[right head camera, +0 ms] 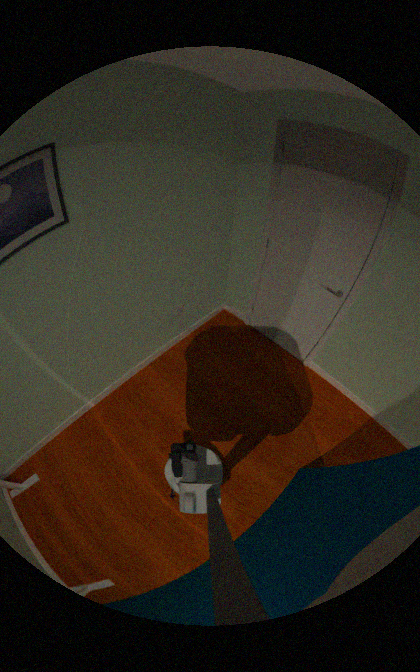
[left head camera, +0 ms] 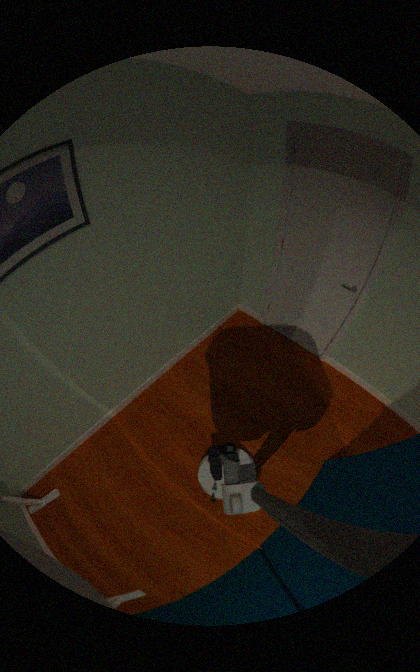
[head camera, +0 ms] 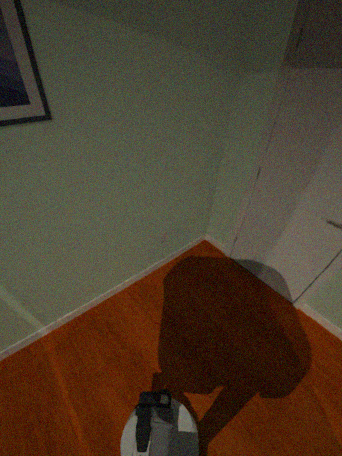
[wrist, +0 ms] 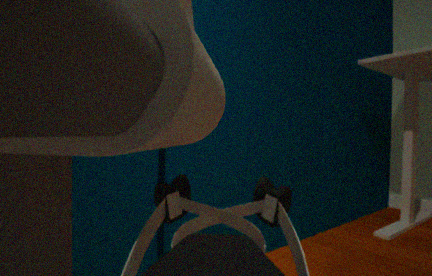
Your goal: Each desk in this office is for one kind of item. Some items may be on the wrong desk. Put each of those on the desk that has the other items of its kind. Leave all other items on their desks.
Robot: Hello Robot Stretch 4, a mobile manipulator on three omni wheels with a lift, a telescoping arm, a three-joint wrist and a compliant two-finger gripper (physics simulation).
The pictures show: the gripper and a door.
